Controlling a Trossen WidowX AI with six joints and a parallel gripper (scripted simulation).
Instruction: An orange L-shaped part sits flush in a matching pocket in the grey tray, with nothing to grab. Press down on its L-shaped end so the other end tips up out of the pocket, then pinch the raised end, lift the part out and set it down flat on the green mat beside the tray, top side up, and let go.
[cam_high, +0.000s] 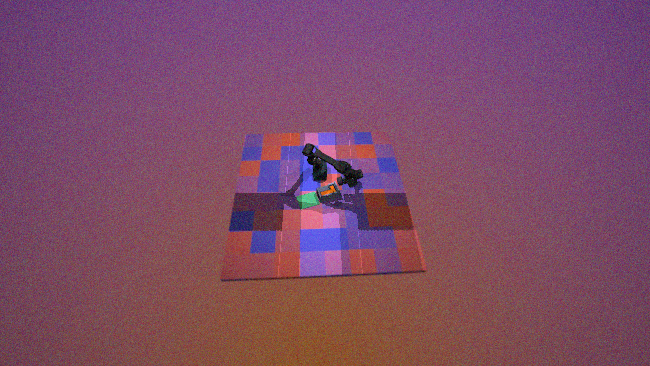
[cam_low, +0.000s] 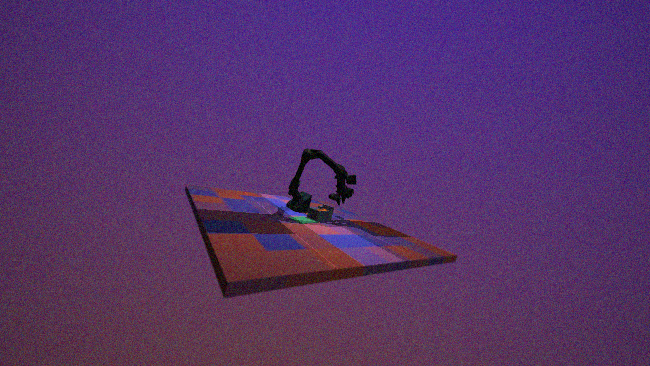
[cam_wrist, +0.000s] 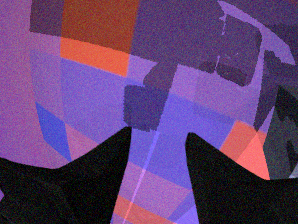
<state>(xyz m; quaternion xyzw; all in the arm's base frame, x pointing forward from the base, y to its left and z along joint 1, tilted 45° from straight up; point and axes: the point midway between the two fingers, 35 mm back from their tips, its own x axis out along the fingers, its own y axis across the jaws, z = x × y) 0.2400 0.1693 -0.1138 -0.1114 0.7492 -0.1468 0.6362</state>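
My gripper tip is 180 mm to the left of the orange L-shaped part, 60 mm above it and 10 mm short of it. Also, from my gripper tip: green mat 340 mm to the right, 120 mm below, 40 mm ahead.
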